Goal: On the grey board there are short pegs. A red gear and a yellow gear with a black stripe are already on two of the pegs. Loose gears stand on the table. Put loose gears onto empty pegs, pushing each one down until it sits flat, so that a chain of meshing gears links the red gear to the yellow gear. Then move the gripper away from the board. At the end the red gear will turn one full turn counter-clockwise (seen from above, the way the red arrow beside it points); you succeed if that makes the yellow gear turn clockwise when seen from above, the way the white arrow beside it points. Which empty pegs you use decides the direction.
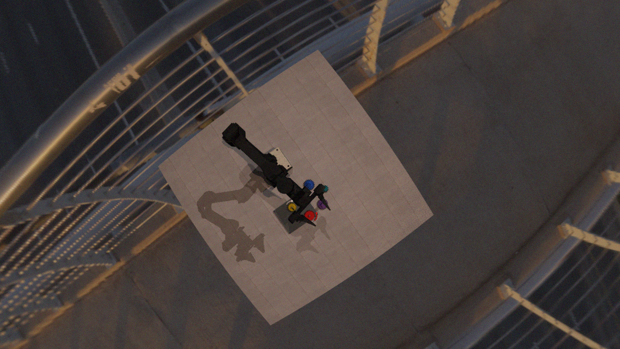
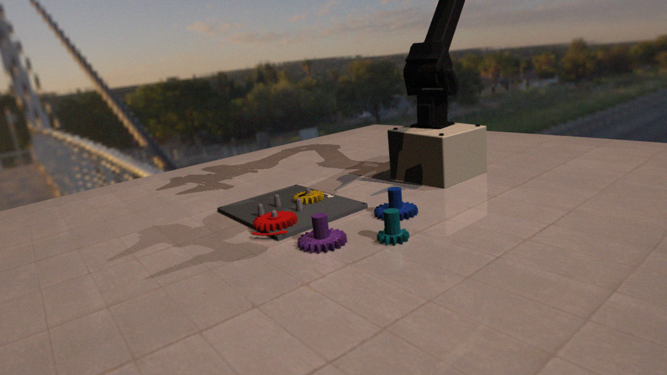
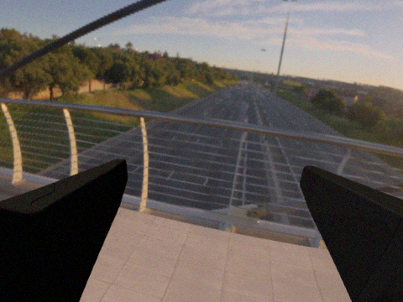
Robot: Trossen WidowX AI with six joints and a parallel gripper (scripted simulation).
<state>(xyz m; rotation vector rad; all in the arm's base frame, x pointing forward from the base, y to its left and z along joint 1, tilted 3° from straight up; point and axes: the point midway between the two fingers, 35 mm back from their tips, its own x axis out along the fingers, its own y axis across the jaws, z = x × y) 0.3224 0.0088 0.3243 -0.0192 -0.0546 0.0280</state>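
The teal gear is 3 cm behind my gripper tip, 9 cm to the left of it and 41 cm below it. Also, from my gripper tip: red gear: 1 cm ahead, 9 cm to the right, 41 cm below; purple gear: 2 cm ahead, 1 cm to the left, 41 cm below; red arrow: 4 cm ahead, 7 cm to the right, 41 cm below.
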